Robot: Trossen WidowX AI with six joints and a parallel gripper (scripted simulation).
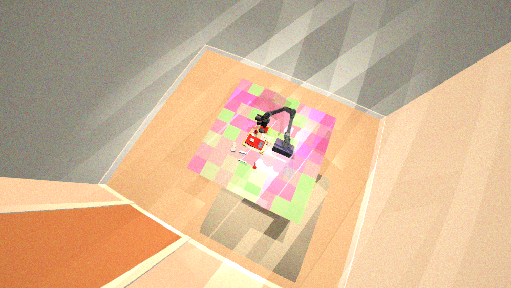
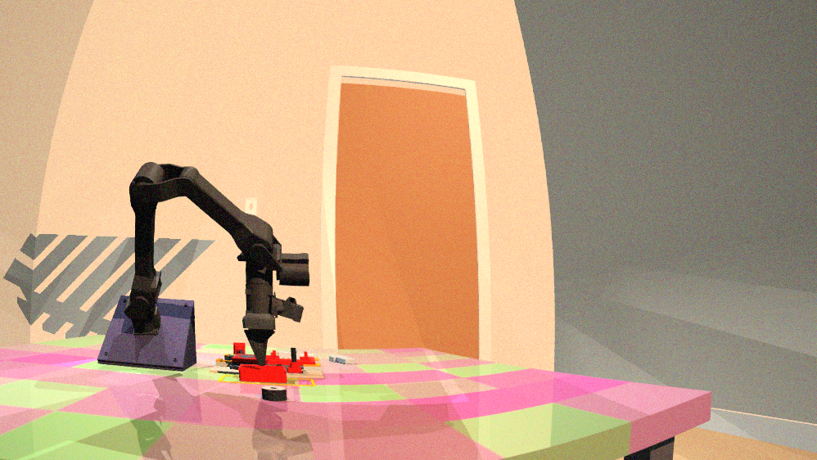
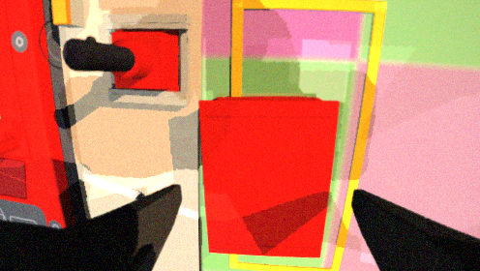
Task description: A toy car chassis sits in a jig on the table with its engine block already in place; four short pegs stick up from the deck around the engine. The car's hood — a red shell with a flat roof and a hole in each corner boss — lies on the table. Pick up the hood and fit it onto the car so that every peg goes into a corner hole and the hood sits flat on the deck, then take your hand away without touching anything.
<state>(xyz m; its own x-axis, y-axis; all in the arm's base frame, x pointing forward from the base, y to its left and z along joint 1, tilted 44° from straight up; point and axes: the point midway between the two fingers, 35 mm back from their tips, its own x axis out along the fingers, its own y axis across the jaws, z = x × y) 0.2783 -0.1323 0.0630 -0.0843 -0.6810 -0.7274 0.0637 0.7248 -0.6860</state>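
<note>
The red hood lies 20 mm below my gripper tip. The rest, counted from my gripper tip: black wheel 200 mm to the right, 20 mm below, 10 mm ahead; then grey holder 80 mm ahead, 70 mm to the left.
</note>
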